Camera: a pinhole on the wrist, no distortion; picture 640 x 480 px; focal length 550.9 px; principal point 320.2 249.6 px. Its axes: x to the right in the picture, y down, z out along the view. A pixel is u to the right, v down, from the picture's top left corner.
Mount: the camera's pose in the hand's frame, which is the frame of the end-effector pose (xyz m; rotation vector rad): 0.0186 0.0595 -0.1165 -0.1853 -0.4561 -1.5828
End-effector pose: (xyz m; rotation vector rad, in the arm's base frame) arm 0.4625 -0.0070 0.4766 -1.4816 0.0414 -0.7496
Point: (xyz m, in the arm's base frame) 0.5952 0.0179 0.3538
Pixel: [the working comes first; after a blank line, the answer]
In the camera's frame: -0.0266 0.0531 0.2044

248.4 392.7
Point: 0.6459 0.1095 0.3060
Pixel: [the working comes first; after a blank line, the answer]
In the camera's frame: -0.0387 0.0464 0.3186

253.4 329.8
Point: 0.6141 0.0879 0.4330
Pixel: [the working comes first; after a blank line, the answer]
In the camera's frame: 0.0676 0.0815 0.2473

470.8 431.2
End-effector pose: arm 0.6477 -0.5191 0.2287 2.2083 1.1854 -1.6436
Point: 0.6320 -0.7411 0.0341
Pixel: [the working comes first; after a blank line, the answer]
In the camera's frame: -0.0086 0.0915 0.3441

306.4 396.0
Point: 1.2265 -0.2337 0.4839
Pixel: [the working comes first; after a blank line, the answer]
In the camera's frame: -0.2602 -0.1416 -0.4899

behind the camera
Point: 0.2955 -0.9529 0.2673
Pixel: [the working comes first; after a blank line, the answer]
In the camera's frame: 0.2641 -0.1922 0.5841

569.3 68.3
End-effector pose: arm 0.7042 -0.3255 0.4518 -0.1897 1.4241 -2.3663
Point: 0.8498 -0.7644 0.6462
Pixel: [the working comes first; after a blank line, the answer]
In the camera's frame: 0.2489 0.1066 0.5526

568.3 355.8
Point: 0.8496 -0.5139 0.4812
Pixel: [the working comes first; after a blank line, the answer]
In the camera's frame: 0.1077 -0.0248 0.3228

504.0 207.4
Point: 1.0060 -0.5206 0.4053
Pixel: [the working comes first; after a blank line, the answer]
In the camera's frame: 0.0255 -0.1564 0.4015

355.2 35.1
